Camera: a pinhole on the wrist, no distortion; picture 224 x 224 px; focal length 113.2 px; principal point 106.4 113.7 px. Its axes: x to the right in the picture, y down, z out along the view. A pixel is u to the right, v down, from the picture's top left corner.
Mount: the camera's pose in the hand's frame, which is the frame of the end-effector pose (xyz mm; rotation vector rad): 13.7 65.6 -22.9 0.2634 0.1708 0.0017
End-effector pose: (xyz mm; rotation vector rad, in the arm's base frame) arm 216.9 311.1 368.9 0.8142 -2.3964 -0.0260
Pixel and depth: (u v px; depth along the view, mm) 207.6 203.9 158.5
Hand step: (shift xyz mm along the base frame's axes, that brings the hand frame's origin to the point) -272.5 -3.4 16.2
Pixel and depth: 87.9 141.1 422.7
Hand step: -270.1 -36.9 -320.9
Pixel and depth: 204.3 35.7 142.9
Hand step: -101.2 -150.9 17.0
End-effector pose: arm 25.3 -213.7 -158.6 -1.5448 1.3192 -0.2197
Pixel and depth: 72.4 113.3 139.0
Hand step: 61.7 74.0 -70.8
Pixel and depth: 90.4 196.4 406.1
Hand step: 172.9 269.2 -401.7
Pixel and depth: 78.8 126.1 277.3
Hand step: 164.9 156.6 -128.0
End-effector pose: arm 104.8 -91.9 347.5 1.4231 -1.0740 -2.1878
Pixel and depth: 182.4 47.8 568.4
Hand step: -490.2 119.3 -513.3
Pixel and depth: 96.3 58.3 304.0
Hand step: -200.0 180.2 -86.4
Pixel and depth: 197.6 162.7 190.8
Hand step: -239.2 -125.1 -20.6
